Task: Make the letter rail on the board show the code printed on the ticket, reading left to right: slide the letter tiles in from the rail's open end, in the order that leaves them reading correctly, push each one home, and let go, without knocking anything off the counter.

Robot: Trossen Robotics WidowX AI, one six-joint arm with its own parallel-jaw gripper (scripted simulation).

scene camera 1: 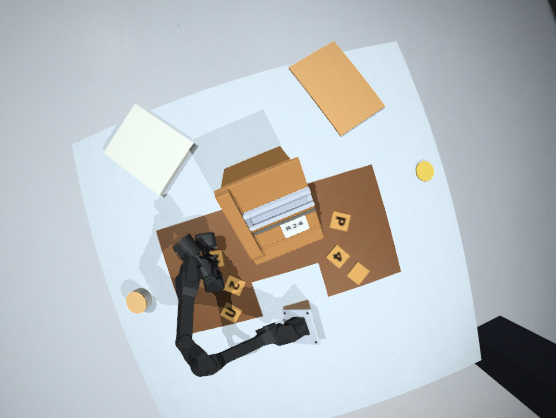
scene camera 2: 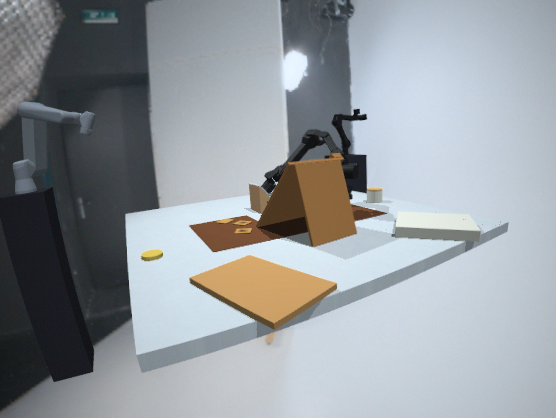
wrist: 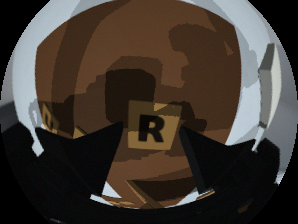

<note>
My gripper (scene camera 1: pixel 214 259) is open, with nothing in its grasp. Further things: an orange slab (scene camera 2: pixel 272 294), a cream slab (scene camera 1: pixel 150 150) and a brown mat (scene camera 1: pixel 369 241).
The orange slab is seen too in scene camera 1 (scene camera 1: pixel 340 91). The cream slab also shows in scene camera 2 (scene camera 2: pixel 460 227) and in the wrist view (wrist: pixel 270 85). My gripper is seen too in the wrist view (wrist: pixel 152 128).
</note>
